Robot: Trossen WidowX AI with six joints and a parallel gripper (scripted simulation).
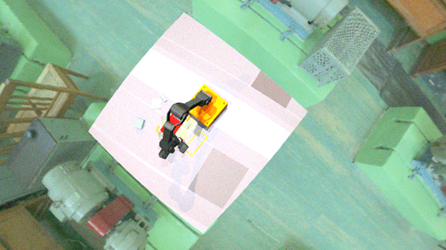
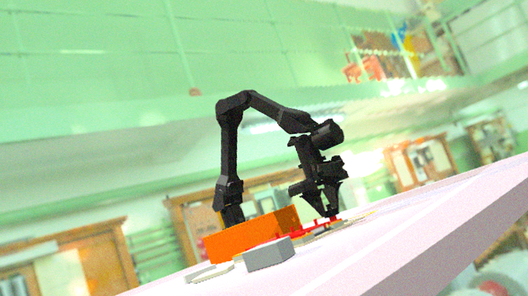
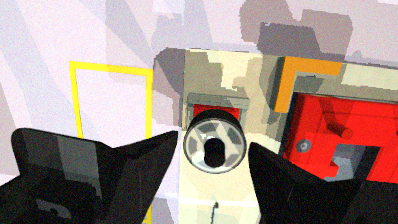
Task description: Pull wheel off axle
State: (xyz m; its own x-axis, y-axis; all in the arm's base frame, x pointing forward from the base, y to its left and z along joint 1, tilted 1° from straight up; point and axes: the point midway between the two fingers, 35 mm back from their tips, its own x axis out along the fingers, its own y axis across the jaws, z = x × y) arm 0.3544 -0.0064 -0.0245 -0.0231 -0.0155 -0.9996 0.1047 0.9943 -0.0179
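Now: gripper tip right at the thin dark upright axle. The rest, counted from my gripper tip: grey block (8 cm ahead, 34 cm to the right, 2 cm below); then flat white piece (12 cm behind, 32 cm to the right, 3 cm below).
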